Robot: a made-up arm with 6 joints.
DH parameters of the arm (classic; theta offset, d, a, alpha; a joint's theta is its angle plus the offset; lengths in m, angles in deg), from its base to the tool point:
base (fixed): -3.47 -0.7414 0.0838 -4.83
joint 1: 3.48 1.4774 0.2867 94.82
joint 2: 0.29 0.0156 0.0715 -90
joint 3: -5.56 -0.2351 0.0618 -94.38
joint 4: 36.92 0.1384 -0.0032 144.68
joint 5: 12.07 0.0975 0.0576 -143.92
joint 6: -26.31 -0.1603 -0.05 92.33
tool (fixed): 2.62 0.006 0 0
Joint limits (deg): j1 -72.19..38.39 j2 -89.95..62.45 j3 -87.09..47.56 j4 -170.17..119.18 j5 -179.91..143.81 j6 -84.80..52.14
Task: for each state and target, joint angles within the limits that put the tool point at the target. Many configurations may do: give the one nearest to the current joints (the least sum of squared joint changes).
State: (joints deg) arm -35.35 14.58 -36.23 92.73 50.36 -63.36
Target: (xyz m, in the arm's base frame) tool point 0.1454 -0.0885 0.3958
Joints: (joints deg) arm -57.00 -22.83 -40.02 97.38 31.05 -57.54
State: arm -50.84 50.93 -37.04 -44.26 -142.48 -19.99
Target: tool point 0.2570 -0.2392 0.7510
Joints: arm -72.19 62.45 -58.17 -42.49 -125.86 -18.35
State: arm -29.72 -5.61 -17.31 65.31 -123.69 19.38
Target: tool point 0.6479 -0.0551 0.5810
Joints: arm -8.05 0.61 -8.85 60.31 -123.89 17.21
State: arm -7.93 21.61 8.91 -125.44 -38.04 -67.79
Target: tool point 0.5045 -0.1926 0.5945
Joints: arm -23.42 22.53 4.88 -125.85 -31.16 -69.83
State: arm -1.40 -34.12 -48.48 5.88 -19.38 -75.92
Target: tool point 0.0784 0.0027 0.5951
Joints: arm -26.32 -55.63 -82.56 29.29 -12.52 -82.92
